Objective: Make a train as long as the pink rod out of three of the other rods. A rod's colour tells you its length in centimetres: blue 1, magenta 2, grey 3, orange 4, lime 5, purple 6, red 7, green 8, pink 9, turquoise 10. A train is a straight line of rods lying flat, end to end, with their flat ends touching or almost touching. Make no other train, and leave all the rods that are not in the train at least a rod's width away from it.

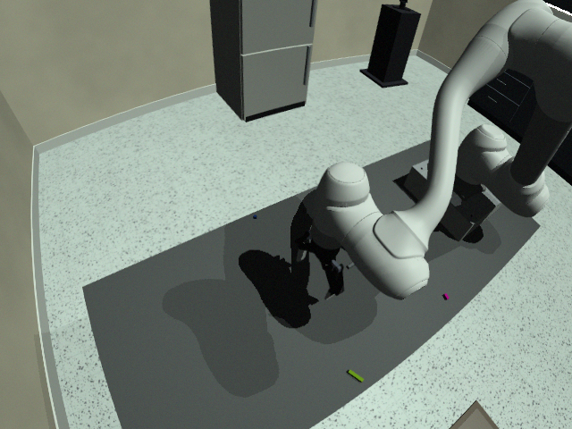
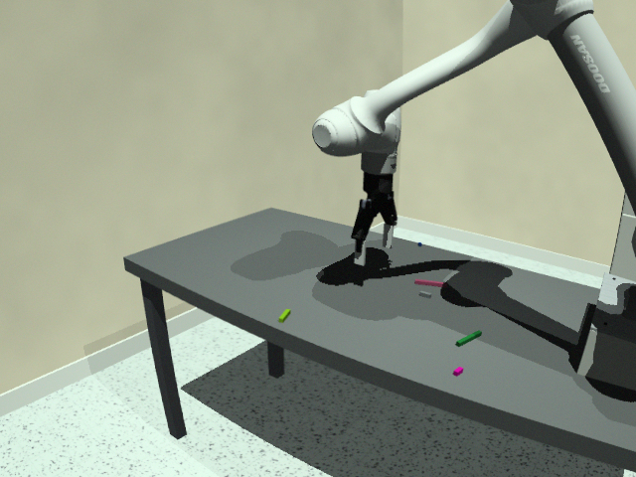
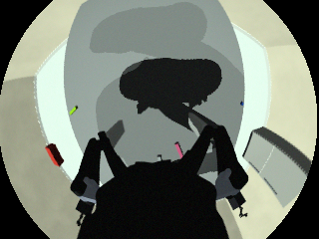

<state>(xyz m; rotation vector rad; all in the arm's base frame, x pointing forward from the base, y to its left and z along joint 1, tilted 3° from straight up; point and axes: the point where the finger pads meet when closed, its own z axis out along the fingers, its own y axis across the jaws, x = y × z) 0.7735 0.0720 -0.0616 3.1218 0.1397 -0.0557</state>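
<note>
Right now my hand is 33 cm to the left of the blue rod, 8 cm above it and 4 cm short of it. From my hand the other things lie so: pink rod: 14 cm behind, 8 cm to the right, 8 cm below; grey rod: 16 cm behind, 8 cm below, 1 cm to the right; lime rod: 31 cm to the left, 8 cm below, 3 cm ahead.
</note>
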